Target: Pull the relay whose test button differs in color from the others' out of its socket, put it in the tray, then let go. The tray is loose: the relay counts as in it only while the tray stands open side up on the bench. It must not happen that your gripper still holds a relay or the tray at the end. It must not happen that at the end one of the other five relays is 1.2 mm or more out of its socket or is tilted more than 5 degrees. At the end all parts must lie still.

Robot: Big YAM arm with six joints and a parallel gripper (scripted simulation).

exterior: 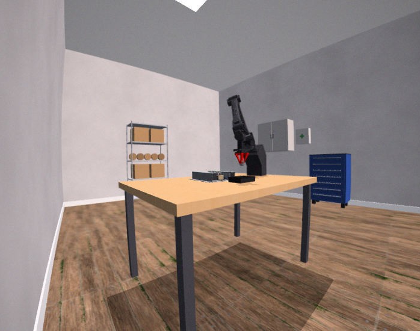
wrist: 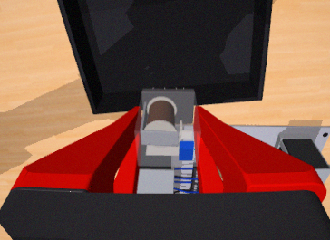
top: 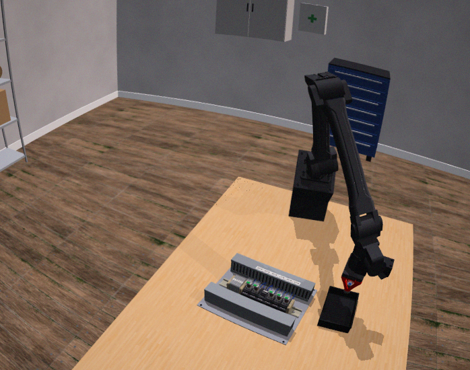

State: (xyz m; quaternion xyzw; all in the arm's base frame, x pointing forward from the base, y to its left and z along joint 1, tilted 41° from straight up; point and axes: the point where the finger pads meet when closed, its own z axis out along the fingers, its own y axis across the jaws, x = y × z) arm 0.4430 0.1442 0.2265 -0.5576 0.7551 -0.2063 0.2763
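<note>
The relay is right at my hand. The rest, counted from my hand: black tray: 120 mm below.
</note>
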